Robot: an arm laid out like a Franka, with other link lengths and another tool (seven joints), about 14 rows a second.
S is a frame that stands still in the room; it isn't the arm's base.
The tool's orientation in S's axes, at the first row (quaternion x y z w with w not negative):
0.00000 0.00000 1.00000 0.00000
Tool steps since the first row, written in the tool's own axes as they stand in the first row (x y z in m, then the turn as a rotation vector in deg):
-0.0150 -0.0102 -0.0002 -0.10 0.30 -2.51
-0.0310 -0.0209 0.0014 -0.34 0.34 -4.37
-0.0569 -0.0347 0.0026 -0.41 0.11 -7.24
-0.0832 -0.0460 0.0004 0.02 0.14 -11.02
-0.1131 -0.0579 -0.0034 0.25 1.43 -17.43
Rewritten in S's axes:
0.0150 0.0102 -0.0002 0.10 -0.30 -2.51
0.0310 0.0209 0.0014 0.34 -0.34 -4.37
0.0569 0.0347 0.0026 0.41 -0.11 -7.24
0.0832 0.0460 0.0004 -0.02 -0.14 -11.02
0.1131 0.0579 -0.0034 -0.25 -1.43 -17.43

